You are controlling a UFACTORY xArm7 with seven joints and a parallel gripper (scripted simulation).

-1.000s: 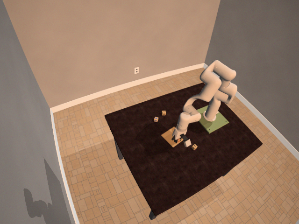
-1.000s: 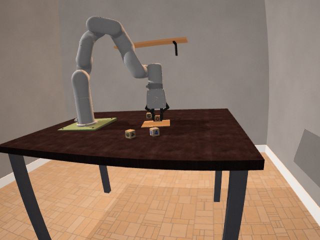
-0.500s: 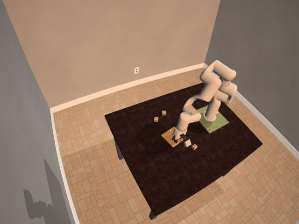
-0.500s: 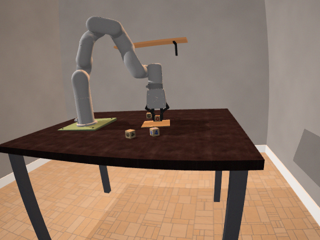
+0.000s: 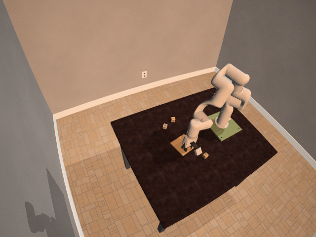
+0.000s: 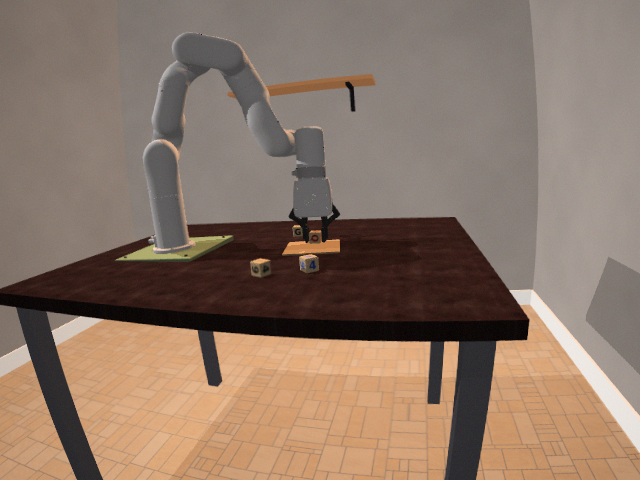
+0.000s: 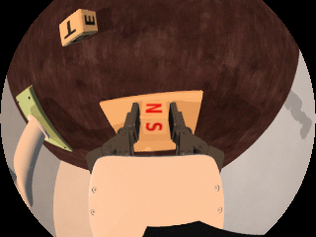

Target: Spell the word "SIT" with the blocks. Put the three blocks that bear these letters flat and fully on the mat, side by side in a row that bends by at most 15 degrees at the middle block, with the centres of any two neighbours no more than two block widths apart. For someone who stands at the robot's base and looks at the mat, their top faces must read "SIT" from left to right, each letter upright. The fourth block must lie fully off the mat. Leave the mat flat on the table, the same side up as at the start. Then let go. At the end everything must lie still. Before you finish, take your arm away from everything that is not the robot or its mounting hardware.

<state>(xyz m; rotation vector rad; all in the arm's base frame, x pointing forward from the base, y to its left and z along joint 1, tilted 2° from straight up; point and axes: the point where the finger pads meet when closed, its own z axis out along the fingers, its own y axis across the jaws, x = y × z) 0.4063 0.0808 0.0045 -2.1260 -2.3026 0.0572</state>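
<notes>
My gripper is now 5 cm to the left of the tan mat and 2 cm above it.
</notes>
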